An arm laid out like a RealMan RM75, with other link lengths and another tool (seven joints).
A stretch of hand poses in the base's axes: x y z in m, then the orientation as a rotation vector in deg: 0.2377 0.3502 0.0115 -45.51 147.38 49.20; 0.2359 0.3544 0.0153 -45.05 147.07 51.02; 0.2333 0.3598 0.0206 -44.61 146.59 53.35; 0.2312 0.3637 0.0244 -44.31 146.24 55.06; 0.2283 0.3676 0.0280 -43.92 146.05 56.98; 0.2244 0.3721 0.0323 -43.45 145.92 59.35; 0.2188 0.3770 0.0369 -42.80 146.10 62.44; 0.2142 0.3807 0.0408 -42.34 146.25 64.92; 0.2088 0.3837 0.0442 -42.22 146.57 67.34; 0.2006 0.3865 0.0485 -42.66 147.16 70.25; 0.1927 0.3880 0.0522 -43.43 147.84 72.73; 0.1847 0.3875 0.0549 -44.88 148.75 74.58; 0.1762 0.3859 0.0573 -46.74 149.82 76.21; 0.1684 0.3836 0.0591 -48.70 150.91 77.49; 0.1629 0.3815 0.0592 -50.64 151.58 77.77; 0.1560 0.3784 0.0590 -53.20 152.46 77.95; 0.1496 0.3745 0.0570 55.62 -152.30 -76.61; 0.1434 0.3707 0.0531 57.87 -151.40 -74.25; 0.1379 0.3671 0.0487 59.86 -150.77 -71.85; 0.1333 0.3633 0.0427 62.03 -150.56 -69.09
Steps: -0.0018 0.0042 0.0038 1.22 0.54 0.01; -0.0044 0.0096 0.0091 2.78 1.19 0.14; -0.0065 0.0135 0.0129 3.91 1.68 0.25; -0.0094 0.0174 0.0165 5.09 2.42 0.36; -0.0133 0.0219 0.0208 6.49 3.45 0.51; -0.0189 0.0268 0.0254 8.12 5.11 0.72; -0.0235 0.0305 0.0293 9.39 6.47 0.94; -0.0289 0.0335 0.0327 10.46 7.97 1.39; -0.0371 0.0363 0.0370 11.51 9.95 2.36; -0.0450 0.0378 0.0407 12.22 11.79 3.46; -0.0530 0.0373 0.0434 12.36 13.50 4.88; -0.0615 0.0357 0.0458 12.23 15.24 6.52; -0.0693 0.0334 0.0476 11.89 16.83 8.13; -0.0748 0.0313 0.0477 11.31 17.57 9.49; -0.0817 0.0282 0.0475 10.47 18.46 11.22; -0.0881 0.0243 0.0455 9.10 18.98 12.94; -0.0943 0.0205 0.0416 7.43 19.09 14.56; -0.0998 0.0169 0.0372 5.74 19.07 15.92; -0.1044 0.0131 0.0312 3.81 18.65 17.16
